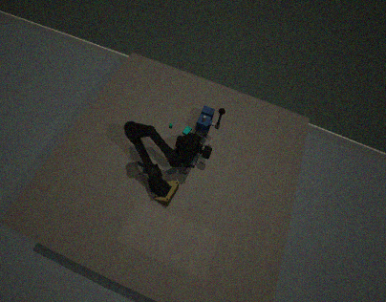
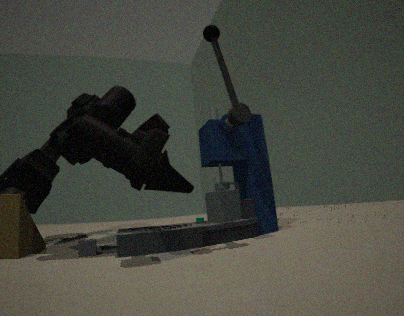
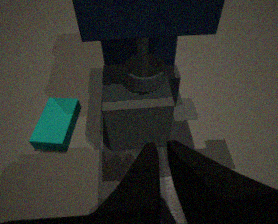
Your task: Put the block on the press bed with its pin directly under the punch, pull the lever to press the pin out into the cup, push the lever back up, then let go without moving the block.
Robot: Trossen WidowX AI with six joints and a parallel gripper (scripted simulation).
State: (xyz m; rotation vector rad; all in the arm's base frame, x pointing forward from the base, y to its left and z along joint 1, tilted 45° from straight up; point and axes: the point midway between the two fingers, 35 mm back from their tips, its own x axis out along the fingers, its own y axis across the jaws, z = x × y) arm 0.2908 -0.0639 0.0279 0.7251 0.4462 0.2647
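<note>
Now: the pale round pin 60 mm ahead of my gripper tip, 20 mm below it and 10 mm to the left of it. From my gripper tip the other things lie so: teal block: 90 mm to the left, 80 mm below, 80 mm ahead; then dark lever: 180 mm above, 60 mm to the right, 50 mm ahead; then thin punch: 70 mm above, 60 mm ahead, 10 mm to the left.
</note>
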